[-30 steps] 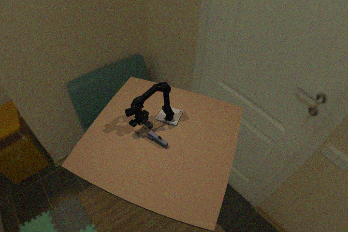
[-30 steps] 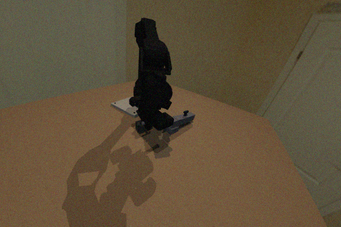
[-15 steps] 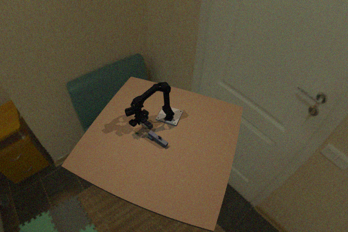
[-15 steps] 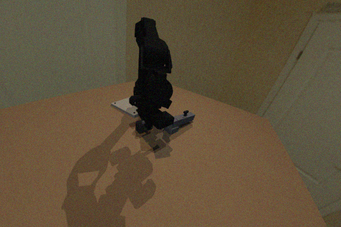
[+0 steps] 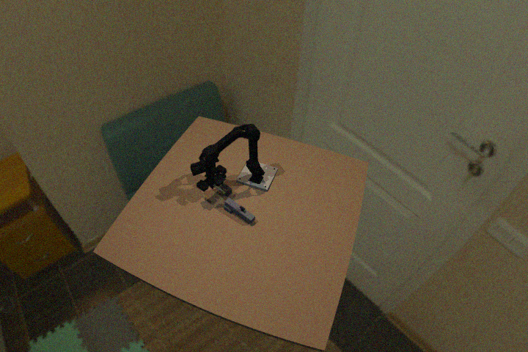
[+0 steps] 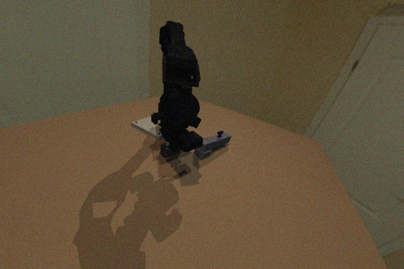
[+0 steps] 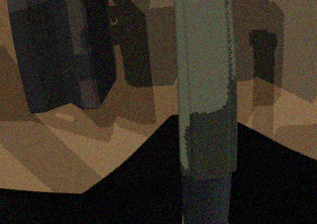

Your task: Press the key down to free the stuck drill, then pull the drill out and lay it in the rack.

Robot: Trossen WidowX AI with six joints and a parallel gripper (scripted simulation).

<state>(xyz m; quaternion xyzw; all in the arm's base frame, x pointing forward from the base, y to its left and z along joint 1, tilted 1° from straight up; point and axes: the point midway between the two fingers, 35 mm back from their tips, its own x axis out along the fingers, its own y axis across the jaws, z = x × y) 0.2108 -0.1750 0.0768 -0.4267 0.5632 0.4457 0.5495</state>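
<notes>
Now: gripper tip 5 cm to the right of the dark block, 5 cm past it and 4 cm above it. The rest, counted from my gripper tip: small dark key: 21 cm to the left, 7 cm ahead, 1 cm below; drill: 4 cm to the left, 3 cm above, 1 cm ahead.
</notes>
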